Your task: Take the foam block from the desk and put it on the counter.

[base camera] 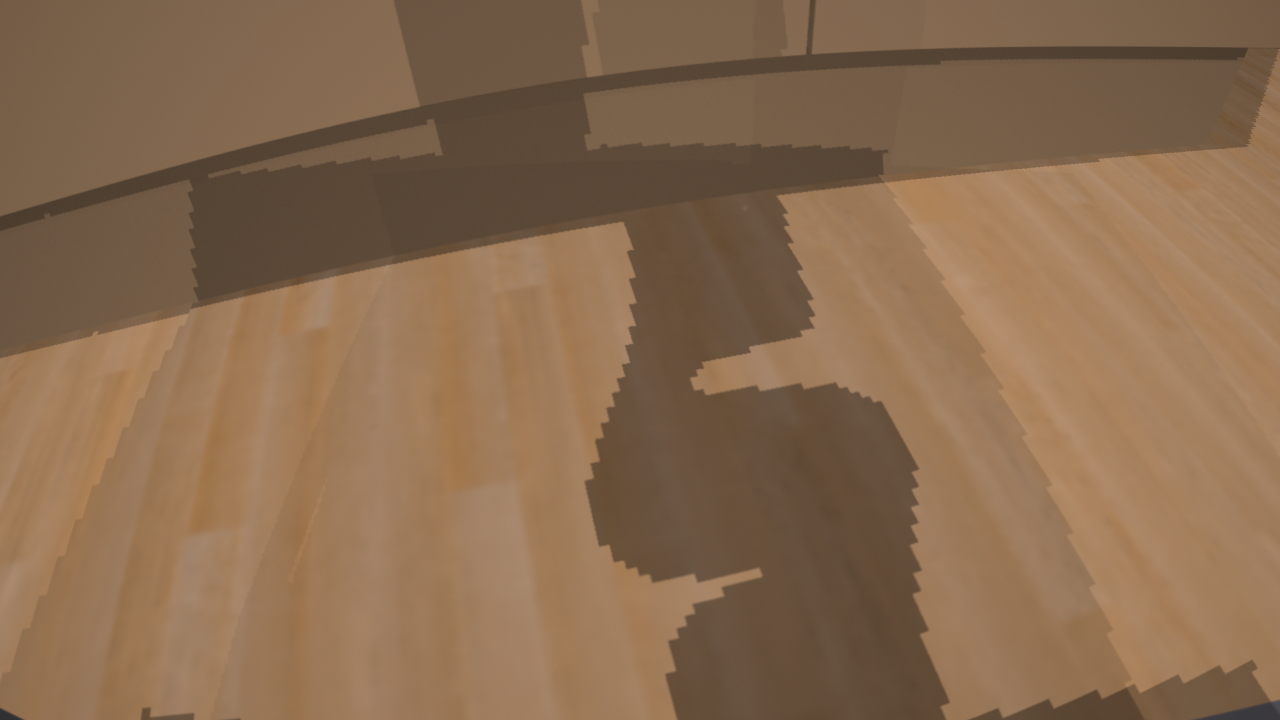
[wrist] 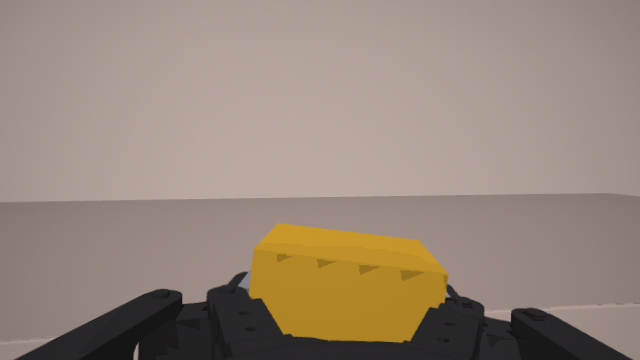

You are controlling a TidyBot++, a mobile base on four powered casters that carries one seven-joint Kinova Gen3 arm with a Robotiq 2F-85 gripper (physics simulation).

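Frame: origin at the arm's base, x down, y ahead, z right, level; centimetres.
Where they show: gripper, fingertip midpoint: (wrist: 340, 287).
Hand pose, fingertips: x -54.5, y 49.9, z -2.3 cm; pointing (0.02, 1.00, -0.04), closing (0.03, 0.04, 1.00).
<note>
After its pixels a point has its place.
The yellow foam block (wrist: 350, 257) {z -1.9, x -56.9, y 45.9 cm} is between the fingers of my gripper (wrist: 340, 287) {z -2.3, x -54.5, y 49.9 cm}, low in the middle of the wrist view. My gripper is shut on it, and the block sits slightly tilted, its right end lower in the view. The pale grey-brown counter top (wrist: 110, 255) {z -23.0, x -51.4, y 65.7 cm} stretches across the wrist view behind and around the block. The block is in front of the counter's surface in this view; the gap beneath it is hidden. The desk does not show in either view.
A plain wall (wrist: 320, 100) {z -8.8, x -72.1, y 117.9 cm} rises behind the counter. In the base camera view, a cabinet front (base camera: 196, 80) {z -28.2, x 18.9, y 50.6 cm} with a recessed base strip (base camera: 1056, 107) {z 41.4, x 33.5, y 72.2 cm} stands ahead across the wooden floor (base camera: 429, 537) {z -13.2, x 39.6, y 31.3 cm}. A dark shadow of the arm falls on the floor and reaches the strip.
</note>
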